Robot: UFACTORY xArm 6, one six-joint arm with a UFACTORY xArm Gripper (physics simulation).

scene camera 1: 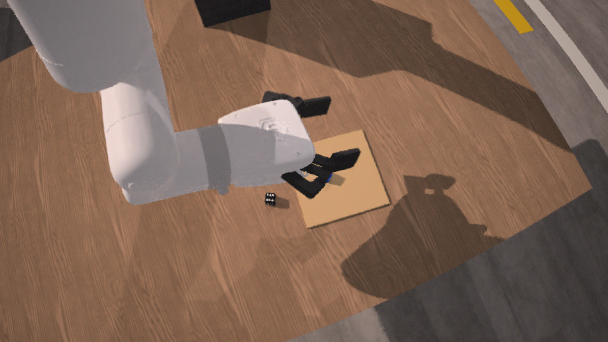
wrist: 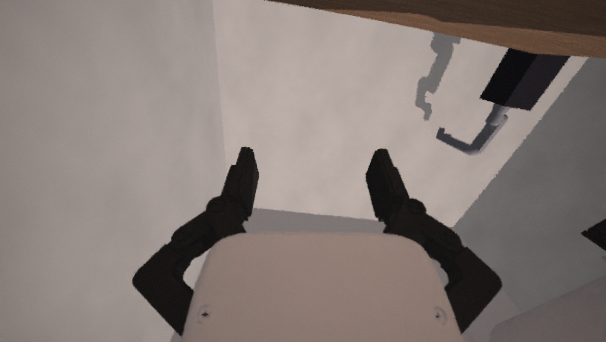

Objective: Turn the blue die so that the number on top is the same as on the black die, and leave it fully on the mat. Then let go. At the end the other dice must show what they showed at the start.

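Frame: origin at the arm's base, x ahead, y left, z up, level; millimetres.
Seen in the pictures: gripper, fingertip midpoint: (scene camera 1: 342, 129) (wrist: 313, 161).
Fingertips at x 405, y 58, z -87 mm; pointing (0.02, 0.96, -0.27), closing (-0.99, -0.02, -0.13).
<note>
Pixels of each thing's top centre, then the offset from my fingertips to it. Level surfaces: height alone.
- blue die, top centre: (scene camera 1: 326, 173) dx +5, dy -23, dz -128 mm
- tan mat, top centre: (scene camera 1: 336, 176) dx +10, dy -6, dz -144 mm
- black die, top centre: (scene camera 1: 270, 197) dx +9, dy -120, dz -132 mm
- wooden table, surface height: dz -148 mm
The blue die (scene camera 1: 329, 177) shows as a small blue sliver on the tan mat (scene camera 1: 350, 200) in the scene view, mostly hidden behind the gripper's lower finger; its top number cannot be read. The black die (scene camera 1: 270, 199) sits on the table left of the mat, with two rows of white pips that look like a six. The red die does not show in either view. My gripper (scene camera 1: 340, 130) (wrist: 313, 161) is wide open and empty. It is turned sideways above the mat's upper part, with its fingers pointing right in the scene view. The wrist view does not show the dice or mat.
The wooden table (scene camera 1: 150, 260) (wrist: 500, 30) carries the mat. A black block (scene camera 1: 232, 11) stands at the scene view's top edge. Another dark block (wrist: 525, 80) shows at the wrist view's upper right. The white arm (scene camera 1: 140, 145) covers the table left of the gripper.
</note>
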